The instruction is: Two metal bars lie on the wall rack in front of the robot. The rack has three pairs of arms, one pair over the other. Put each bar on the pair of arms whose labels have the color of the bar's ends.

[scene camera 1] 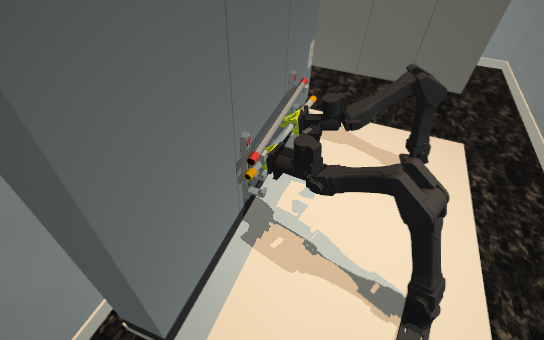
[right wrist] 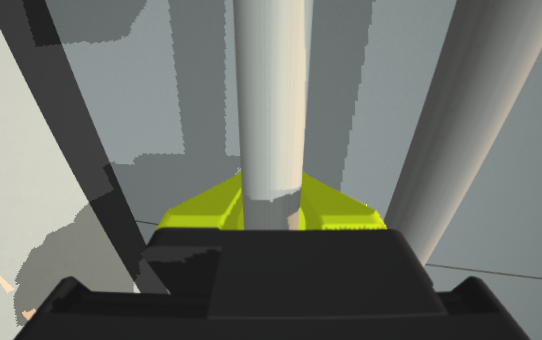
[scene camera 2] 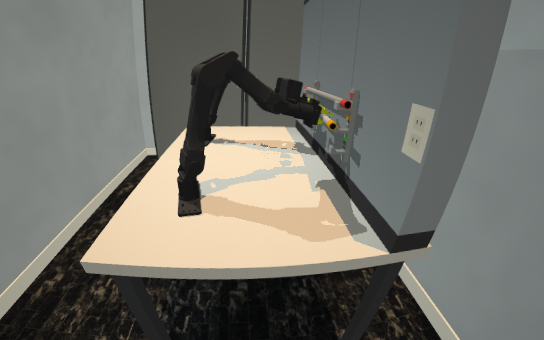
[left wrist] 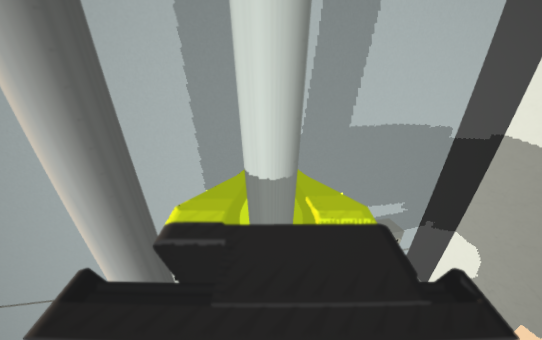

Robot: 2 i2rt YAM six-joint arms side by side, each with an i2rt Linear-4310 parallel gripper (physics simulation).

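Frame: origin at the left arm's base, x ahead, y left, z up, level; metres.
Seen in the pictures: right gripper, fingertip midpoint: (scene camera 2: 332,117); left arm's base, origin of the base link: (scene camera 1: 416,316) (scene camera 2: 205,140); right arm's base, origin of the base link: (scene camera 2: 189,197).
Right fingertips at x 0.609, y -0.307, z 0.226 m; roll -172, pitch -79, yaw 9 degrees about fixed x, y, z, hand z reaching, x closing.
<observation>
Pixels of each thing's top centre, then the offset from my right fingertips to it. "spot": a spot on its surface instead. Level surfaces: height alone.
- red-ended metal bar, middle of its top: (right wrist: 524,59) (scene camera 1: 282,110) (scene camera 2: 322,91) 0.038 m back, 0.061 m left, 0.093 m up
- wall rack, surface spot: (scene camera 1: 244,145) spot: 0.038 m back, 0.277 m left, 0.099 m up
- orange-ended bar, middle of its top: (right wrist: 318,85) (scene camera 1: 286,127) (scene camera 2: 318,108) 0.050 m back, 0.049 m left, 0.024 m up
- orange label, surface spot: (scene camera 2: 348,118) spot: 0.022 m ahead, 0.143 m right, 0.030 m up
- green label, surface spot: (scene camera 2: 345,139) spot: 0.022 m ahead, 0.144 m right, 0.042 m down
- power outlet, surface spot: (scene camera 2: 419,132) spot: 0.091 m ahead, 0.447 m right, 0.076 m up
- table, its level: 0.226 m down
The red-ended metal bar (scene camera 1: 278,120) (scene camera 2: 327,96) (left wrist: 70,125) (right wrist: 457,125) lies along the top pair of arms of the wall rack (scene camera 1: 244,145) (scene camera 2: 355,125), beside the red labels (scene camera 2: 351,94). The orange-ended bar (scene camera 1: 285,134) (scene camera 2: 324,119) (left wrist: 271,100) (right wrist: 271,100) is lower, near the height of the orange label (scene camera 2: 348,118). My left gripper (scene camera 1: 269,157) (left wrist: 271,169) and my right gripper (scene camera 1: 292,121) (right wrist: 271,170) are shut on this bar. Whether it touches the middle arms cannot be told.
The lowest rack arms (scene camera 1: 257,191) (scene camera 2: 337,151) stick out below, by a green label (scene camera 2: 345,139). The wall (scene camera 1: 150,125) (scene camera 2: 385,100) stands behind the rack, with a power outlet (scene camera 2: 419,132). The table (scene camera 1: 350,210) (scene camera 2: 225,240) carries both arms.
</observation>
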